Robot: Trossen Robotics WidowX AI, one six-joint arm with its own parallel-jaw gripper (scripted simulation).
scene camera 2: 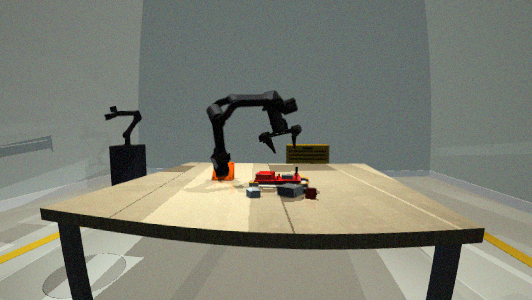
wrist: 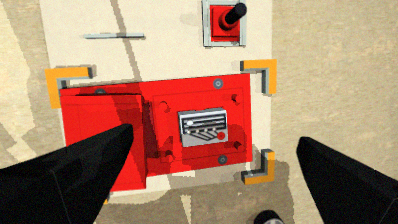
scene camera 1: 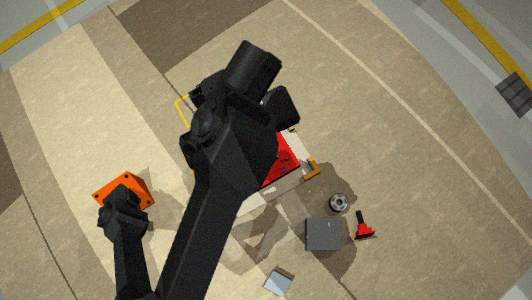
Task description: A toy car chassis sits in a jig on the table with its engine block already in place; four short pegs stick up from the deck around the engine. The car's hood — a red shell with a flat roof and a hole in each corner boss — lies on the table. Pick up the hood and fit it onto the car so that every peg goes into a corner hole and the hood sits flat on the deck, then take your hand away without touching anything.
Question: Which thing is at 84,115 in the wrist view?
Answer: A red hood.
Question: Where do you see a pale jig plate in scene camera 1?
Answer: At 308,169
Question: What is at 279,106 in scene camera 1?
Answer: My gripper.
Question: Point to a grey engine block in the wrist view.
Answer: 208,126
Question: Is my gripper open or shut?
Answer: Open.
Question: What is my gripper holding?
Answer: Nothing.
